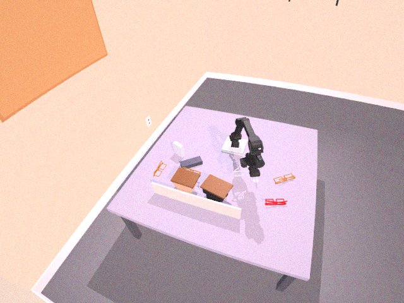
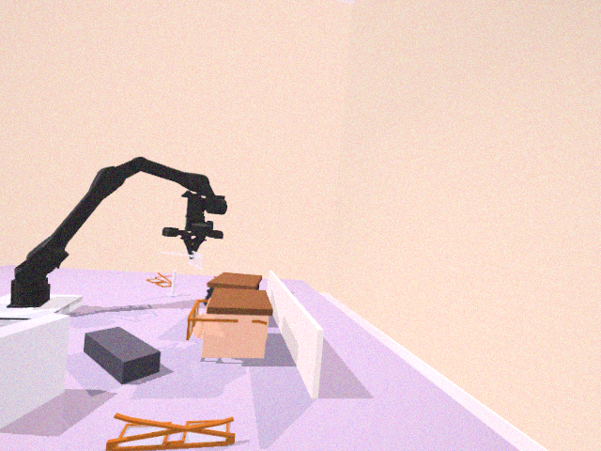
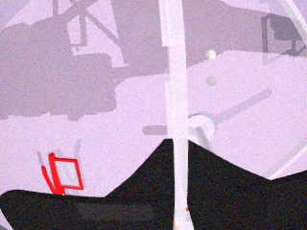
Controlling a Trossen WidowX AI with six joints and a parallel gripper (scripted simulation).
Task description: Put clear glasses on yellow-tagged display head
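Right now my gripper tip is 110 mm above the white stand, 50 mm past it and 40 mm to the right of it. Round my gripper tip: dark head (200 mm to the right, 90 mm ahead, 70 mm below); tan head (420 mm to the right, 70 mm below, 60 mm ahead); white panel (330 mm to the right, 220 mm ahead, 80 mm below).
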